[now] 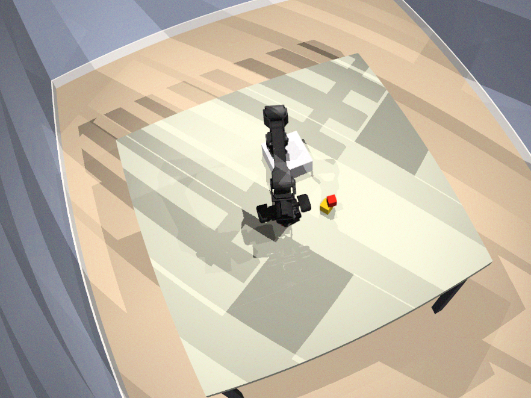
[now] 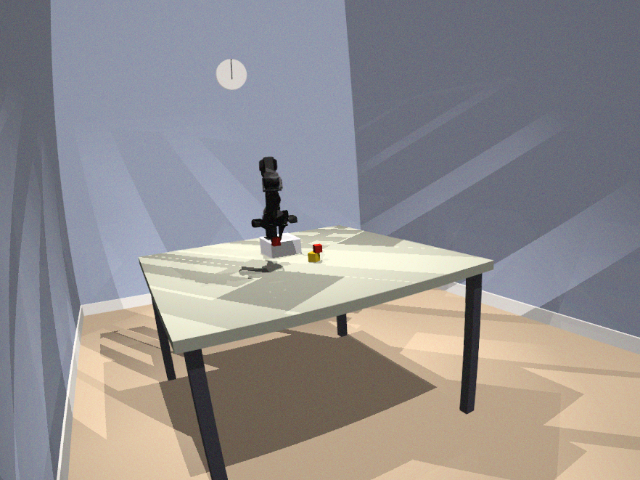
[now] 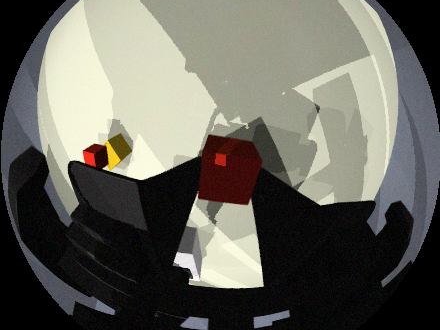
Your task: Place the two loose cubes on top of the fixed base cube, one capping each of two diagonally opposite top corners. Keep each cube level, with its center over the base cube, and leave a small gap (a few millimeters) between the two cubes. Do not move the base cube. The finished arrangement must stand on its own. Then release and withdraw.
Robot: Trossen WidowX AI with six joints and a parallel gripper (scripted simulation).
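Now: the yellow cube 3 cm behind my gripper tip, 19 cm to the left of it and 11 cm below it.
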